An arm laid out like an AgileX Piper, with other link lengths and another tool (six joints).
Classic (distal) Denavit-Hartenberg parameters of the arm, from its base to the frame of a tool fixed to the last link. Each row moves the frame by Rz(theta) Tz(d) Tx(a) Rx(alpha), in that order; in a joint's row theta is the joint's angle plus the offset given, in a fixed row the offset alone. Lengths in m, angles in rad.
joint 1: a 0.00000  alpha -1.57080  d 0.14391  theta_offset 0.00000
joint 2: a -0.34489  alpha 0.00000  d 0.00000  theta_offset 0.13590
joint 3: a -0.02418  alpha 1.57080  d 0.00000  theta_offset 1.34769
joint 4: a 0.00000  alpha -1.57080  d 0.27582  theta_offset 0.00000
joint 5: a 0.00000  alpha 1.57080  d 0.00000  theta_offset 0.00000
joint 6: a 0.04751  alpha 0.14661  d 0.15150  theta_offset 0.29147
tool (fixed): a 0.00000  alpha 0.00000  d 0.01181  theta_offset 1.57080
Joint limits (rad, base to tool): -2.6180..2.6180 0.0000..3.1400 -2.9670..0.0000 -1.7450..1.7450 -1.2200..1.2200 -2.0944..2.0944
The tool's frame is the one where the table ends.
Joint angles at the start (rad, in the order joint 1, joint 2, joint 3, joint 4, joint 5, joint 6):
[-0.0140 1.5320 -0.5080 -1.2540 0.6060 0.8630]
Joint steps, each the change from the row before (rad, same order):
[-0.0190 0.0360 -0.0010 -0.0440 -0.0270 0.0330]
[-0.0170 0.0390 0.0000 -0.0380 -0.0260 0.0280]
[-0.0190 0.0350 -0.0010 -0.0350 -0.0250 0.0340]
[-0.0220 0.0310 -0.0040 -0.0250 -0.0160 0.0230]
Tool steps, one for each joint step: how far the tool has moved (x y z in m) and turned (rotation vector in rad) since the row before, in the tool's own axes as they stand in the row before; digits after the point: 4 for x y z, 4 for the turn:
[0.0038 0.0004 0.0091 0.0049 0.0094 -0.0084]
[0.0049 -0.0013 0.0092 0.0116 0.0129 -0.0129]
[0.0043 -0.0014 0.0087 0.0135 0.0133 0.0000]
[0.0017 -0.0017 0.0083 0.0180 0.0060 0.0032]

